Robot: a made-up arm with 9 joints. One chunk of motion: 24 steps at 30 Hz.
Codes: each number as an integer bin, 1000 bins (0 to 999) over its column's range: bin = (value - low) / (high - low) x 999, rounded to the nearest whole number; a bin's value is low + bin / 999 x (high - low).
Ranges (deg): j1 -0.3..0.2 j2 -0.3..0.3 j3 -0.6..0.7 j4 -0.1..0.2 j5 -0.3..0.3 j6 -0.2..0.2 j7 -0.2..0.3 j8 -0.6..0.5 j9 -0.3..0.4
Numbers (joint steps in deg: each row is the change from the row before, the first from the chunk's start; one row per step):
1: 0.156 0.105 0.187 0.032 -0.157 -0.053 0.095 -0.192 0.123
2: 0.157 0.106 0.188 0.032 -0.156 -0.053 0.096 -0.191 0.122
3: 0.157 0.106 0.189 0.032 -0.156 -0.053 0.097 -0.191 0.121
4: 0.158 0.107 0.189 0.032 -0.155 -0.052 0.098 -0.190 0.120
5: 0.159 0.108 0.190 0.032 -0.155 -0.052 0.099 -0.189 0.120
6: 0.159 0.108 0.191 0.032 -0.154 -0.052 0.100 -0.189 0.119
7: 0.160 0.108 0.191 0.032 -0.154 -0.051 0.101 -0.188 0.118
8: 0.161 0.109 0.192 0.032 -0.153 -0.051 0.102 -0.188 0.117
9: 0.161 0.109 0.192 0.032 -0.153 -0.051 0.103 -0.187 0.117
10: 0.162 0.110 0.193 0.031 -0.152 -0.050 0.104 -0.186 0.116
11: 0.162 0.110 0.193 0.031 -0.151 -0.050 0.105 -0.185 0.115
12: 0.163 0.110 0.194 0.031 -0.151 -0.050 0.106 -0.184 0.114
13: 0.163 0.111 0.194 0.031 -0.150 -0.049 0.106 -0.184 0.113
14: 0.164 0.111 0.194 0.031 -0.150 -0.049 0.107 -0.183 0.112
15: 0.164 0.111 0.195 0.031 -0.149 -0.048 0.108 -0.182 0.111
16: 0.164 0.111 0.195 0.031 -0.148 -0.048 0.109 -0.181 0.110
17: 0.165 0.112 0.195 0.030 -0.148 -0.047 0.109 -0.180 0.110
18: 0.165 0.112 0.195 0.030 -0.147 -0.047 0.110 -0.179 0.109
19: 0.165 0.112 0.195 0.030 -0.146 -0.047 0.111 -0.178 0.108
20: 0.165 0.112 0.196 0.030 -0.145 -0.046 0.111 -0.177 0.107
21: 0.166 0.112 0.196 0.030 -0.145 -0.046 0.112 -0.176 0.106
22: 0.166 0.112 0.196 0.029 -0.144 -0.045 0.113 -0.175 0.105
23: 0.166 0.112 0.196 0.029 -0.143 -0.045 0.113 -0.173 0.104
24: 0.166 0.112 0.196 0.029 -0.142 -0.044 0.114 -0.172 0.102
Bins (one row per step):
1: 911 674 605 440 238 367 589 371 604
2: 913 676 606 440 240 367 591 371 602
3: 913 676 606 440 240 367 593 371 601
4: 915 678 606 440 241 370 595 372 599
5: 917 679 607 440 241 370 597 373 599
6: 917 679 608 440 243 370 599 373 598
7: 919 679 608 440 243 372 601 374 597
8: 921 681 609 440 245 372 603 374 595
9: 921 681 609 440 245 372 605 375 595
10: 923 683 609 436 246 375 607 376 594
11: 923 683 609 436 248 375 609 377 592
12: 925 683 610 436 248 375 611 378 591
13: 925 684 610 436 250 377 611 378 589
14: 927 684 610 436 250 377 613 379 588
15: 927 684 611 436 251 380 615 380 587
16: 927 684 611 436 253 380 617 381 585
17: 929 686 611 433 253 382 617 381 585
18: 929 686 611 433 255 382 619 382 584
19: 929 686 611 433 256 382 621 383 582
20: 929 686 612 433 258 385 621 384 581
21: 931 686 612 433 258 385 623 385 579
22: 931 686 612 430 260 387 625 386 578
23: 931 686 612 430 261 387 625 388 577
24: 931 686 612 430 263 390 627 389 574

